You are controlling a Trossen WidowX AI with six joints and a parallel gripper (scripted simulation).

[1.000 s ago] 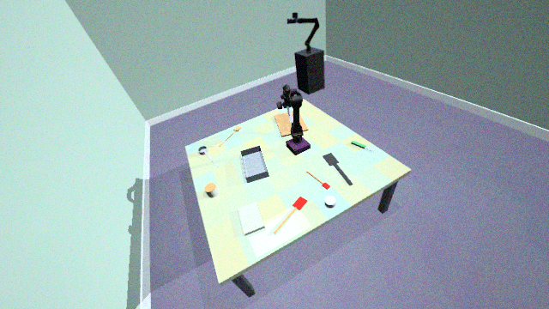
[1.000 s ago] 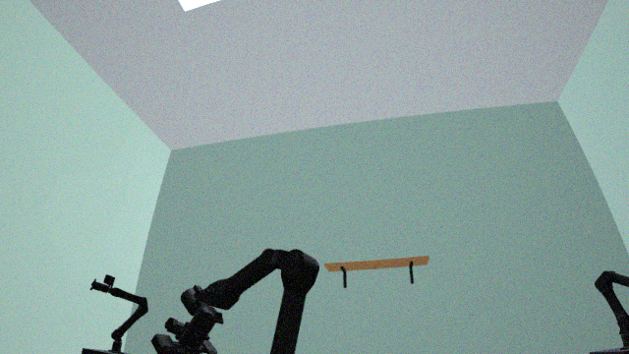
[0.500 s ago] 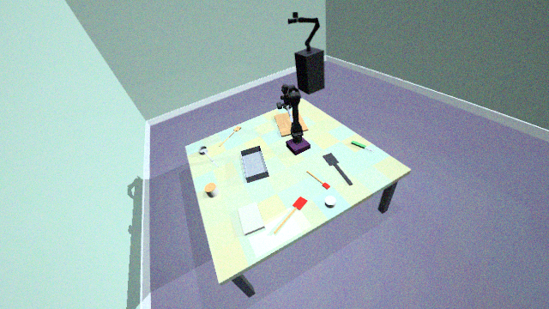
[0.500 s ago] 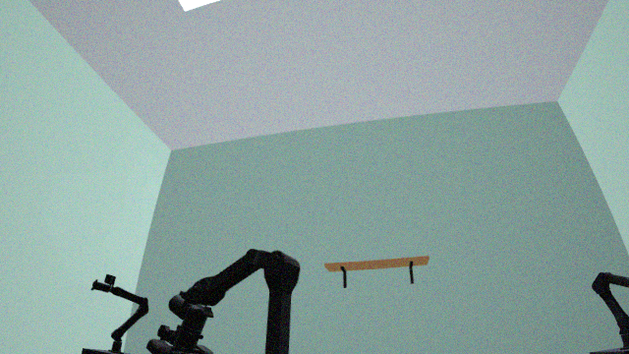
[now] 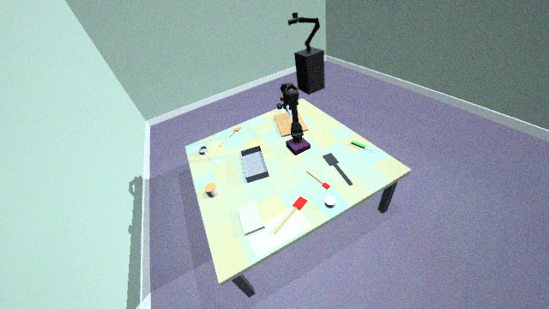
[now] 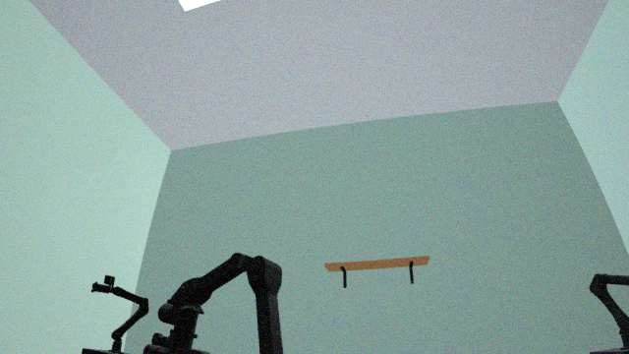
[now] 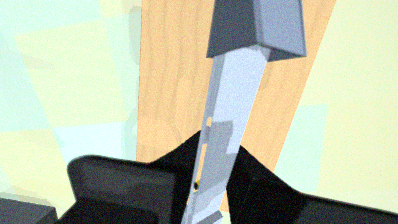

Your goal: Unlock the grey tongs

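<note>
My gripper tip is now 10 mm to the right of the wooden board and 100 mm above it. The rest, counted from my gripper tip: grey roasting tin: 510 mm ahead, 320 mm to the left, 80 mm below; then black spatula: 40 mm ahead, 690 mm to the left, 110 mm below; then green tool: 250 mm behind, 660 mm to the left, 100 mm below.
</note>
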